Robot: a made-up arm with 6 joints. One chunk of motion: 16 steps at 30 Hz.
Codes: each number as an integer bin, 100 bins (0 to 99) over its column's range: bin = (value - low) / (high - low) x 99, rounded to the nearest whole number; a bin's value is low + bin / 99 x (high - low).
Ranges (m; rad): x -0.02..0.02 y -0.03..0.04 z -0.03..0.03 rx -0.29..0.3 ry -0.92..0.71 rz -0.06..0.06
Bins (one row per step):
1: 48 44 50 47 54 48
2: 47 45 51 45 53 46
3: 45 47 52 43 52 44
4: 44 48 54 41 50 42
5: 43 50 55 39 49 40
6: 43 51 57 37 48 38
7: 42 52 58 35 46 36
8: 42 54 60 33 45 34
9: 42 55 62 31 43 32
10: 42 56 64 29 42 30
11: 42 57 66 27 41 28
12: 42 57 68 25 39 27
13: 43 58 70 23 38 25
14: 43 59 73 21 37 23
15: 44 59 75 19 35 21
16: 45 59 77 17 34 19
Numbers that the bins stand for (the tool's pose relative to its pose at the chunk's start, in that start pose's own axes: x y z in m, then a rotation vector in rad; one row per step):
1: -0.0006 0.0011 0.0003 -0.0099 -0.0309 -0.0018
2: -0.0010 0.0018 0.0009 -0.0218 -0.0474 -0.0042
3: -0.0018 0.0032 0.0015 -0.0337 -0.0638 -0.0067
4: -0.0022 0.0039 0.0027 -0.0457 -0.0968 -0.0091
5: -0.0026 0.0054 0.0033 -0.0576 -0.1132 -0.0115
6: -0.0026 0.0061 0.0045 -0.0695 -0.1297 -0.0139
7: -0.0030 0.0068 0.0052 -0.0814 -0.1626 -0.0164
8: -0.0030 0.0082 0.0064 -0.0933 -0.1791 -0.0188
9: -0.0030 0.0089 0.0076 -0.1053 -0.2120 -0.0212
10: -0.0030 0.0096 0.0088 -0.1172 -0.2285 -0.0236
11: -0.0030 0.0103 0.0100 -0.1291 -0.2449 -0.0261
12: -0.0030 0.0103 0.0112 -0.1410 -0.2779 -0.0273
13: -0.0026 0.0110 0.0124 -0.1529 -0.2943 -0.0297
14: -0.0026 0.0117 0.0142 -0.1648 -0.3108 -0.0321
15: -0.0022 0.0117 0.0155 -0.1768 -0.3437 -0.0345
16: -0.0018 0.0117 0.0167 -0.1887 -0.3602 -0.0370

